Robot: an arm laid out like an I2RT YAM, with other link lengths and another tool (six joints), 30 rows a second.
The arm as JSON. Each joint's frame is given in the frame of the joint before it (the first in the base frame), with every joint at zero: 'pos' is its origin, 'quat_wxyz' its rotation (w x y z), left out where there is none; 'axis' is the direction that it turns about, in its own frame. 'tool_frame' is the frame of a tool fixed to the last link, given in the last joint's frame.
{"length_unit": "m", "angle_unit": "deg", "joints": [
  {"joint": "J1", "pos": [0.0, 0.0, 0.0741], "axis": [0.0, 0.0, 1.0]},
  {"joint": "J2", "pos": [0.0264, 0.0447, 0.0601], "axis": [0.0, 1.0, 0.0]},
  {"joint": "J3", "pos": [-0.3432, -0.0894, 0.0], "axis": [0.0, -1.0, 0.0]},
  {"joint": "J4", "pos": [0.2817, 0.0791, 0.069], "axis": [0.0, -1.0, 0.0]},
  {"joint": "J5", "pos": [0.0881, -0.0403, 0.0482], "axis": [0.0, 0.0, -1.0]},
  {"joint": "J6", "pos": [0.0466, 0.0, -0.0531], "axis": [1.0, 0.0, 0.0]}
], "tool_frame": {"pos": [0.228, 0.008, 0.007], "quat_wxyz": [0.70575, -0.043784, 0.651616, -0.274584]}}
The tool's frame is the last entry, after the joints.
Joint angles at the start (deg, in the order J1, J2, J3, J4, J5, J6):
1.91, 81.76, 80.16, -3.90, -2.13, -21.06
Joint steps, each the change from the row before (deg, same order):
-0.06, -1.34, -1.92, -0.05, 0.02, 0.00
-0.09, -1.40, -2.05, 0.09, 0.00, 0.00
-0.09, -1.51, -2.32, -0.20, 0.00, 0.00
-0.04, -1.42, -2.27, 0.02, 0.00, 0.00
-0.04, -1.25, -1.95, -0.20, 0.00, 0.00
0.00, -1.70, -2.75, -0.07, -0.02, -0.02
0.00, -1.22, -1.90, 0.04, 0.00, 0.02
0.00, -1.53, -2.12, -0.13, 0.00, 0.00
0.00, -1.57, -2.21, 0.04, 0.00, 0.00
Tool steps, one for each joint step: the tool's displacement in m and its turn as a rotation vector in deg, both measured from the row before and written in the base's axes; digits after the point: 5 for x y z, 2 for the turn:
-0.00769, -0.00099, -0.00808, -0.02, 0.63, -0.08
-0.00796, -0.00121, -0.00824, -0.02, 0.56, -0.09
-0.00887, -0.00121, -0.01220, -0.03, 1.01, -0.09
-0.00829, -0.00065, -0.01137, -0.02, 0.83, -0.04
-0.00758, -0.00062, -0.01100, -0.03, 0.90, -0.04
-0.01030, -0.00019, -0.01504, -0.05, 1.12, 0.02
-0.00731, -0.00020, -0.00958, 0.00, 0.64, 0.00
-0.00926, -0.00026, -0.01038, -0.02, 0.72, 0.00
-0.00929, -0.00026, -0.01020, -0.02, 0.60, 0.00

